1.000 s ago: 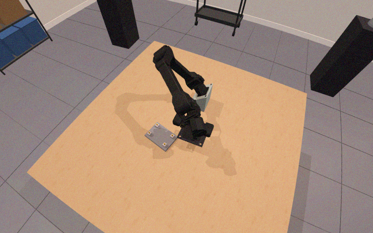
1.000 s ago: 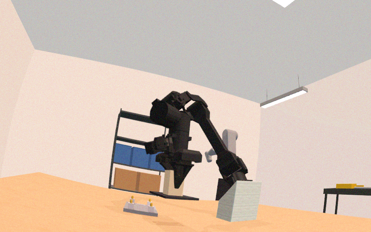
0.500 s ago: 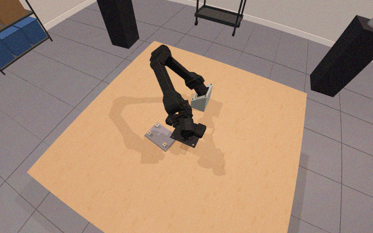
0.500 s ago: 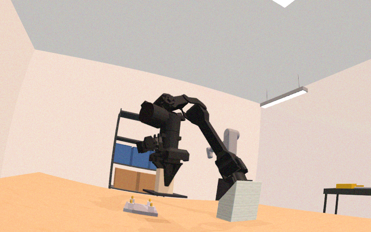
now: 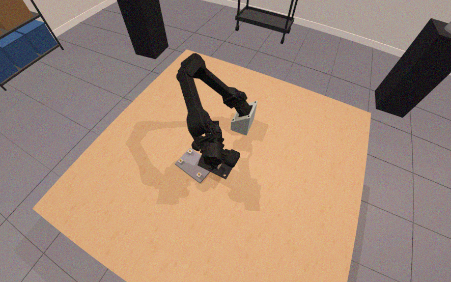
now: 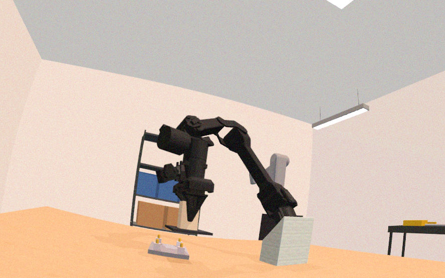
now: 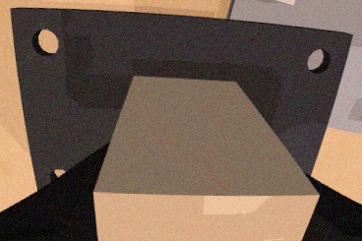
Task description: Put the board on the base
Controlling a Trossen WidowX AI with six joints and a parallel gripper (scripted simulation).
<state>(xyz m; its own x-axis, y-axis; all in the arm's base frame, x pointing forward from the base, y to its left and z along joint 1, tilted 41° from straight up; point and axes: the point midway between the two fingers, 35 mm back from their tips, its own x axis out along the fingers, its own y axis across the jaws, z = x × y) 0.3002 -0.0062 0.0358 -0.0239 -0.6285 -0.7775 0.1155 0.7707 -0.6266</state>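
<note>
My gripper tip is 110 mm to the left of the grey base, 100 mm above it and 10 mm short of it. Round my gripper tip: black board: right at my gripper tip.
</note>
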